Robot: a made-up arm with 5 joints. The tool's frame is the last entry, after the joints.
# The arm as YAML. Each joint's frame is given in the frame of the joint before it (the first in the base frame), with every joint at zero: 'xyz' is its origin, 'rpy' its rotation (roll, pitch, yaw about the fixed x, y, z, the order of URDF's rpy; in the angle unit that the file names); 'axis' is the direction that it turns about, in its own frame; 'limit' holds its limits. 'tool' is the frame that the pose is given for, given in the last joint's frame.
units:
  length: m
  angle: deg
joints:
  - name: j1
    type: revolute
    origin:
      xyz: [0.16, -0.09, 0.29]
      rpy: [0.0, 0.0, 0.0]
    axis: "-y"
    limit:
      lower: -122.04
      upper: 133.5
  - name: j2
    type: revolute
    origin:
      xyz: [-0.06, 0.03, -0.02]
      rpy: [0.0, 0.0, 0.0]
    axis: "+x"
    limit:
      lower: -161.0
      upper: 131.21
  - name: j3
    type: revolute
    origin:
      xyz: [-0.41, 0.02, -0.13]
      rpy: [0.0, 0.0, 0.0]
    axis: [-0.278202, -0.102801, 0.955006]
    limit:
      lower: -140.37
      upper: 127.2
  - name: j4
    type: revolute
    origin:
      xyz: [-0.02, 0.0, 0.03]
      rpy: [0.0, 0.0, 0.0]
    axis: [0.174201, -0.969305, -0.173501]
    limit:
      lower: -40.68
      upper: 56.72
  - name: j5
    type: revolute
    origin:
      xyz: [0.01, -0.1, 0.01]
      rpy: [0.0, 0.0, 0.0]
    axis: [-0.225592, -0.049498, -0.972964]
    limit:
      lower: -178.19
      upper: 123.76
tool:
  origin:
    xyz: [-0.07, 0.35, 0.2]
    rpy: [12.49, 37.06, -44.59]
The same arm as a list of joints. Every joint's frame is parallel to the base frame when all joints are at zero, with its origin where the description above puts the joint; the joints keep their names.
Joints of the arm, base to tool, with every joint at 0 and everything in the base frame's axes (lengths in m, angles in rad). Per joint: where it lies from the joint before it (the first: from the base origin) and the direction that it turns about. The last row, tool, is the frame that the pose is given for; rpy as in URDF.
j1: axis 0 -1 0 offset 0.1600 -0.0900 0.2900
j2: axis 1 0 0 offset -0.0600 0.0300 -0.0200
j3: axis -0.278202 -0.102801 0.955006 offset -0.4100 0.0200 -0.1300
j4: axis 0.174201 -0.969305 -0.173501 offset -0.0200 0.0000 0.0300
j5: axis -0.225592 -0.049498 -0.972964 offset 0.0100 -0.1000 0.0100
tool: offset -0.0700 0.3500 0.2000 rpy 0.2180 0.6468 -0.7782
Joint limits (rad, base to tool): -2.1300..2.3300 -2.8100..2.2900 -2.4499..2.2201 -0.7100..0.9900 -3.1100..2.1600

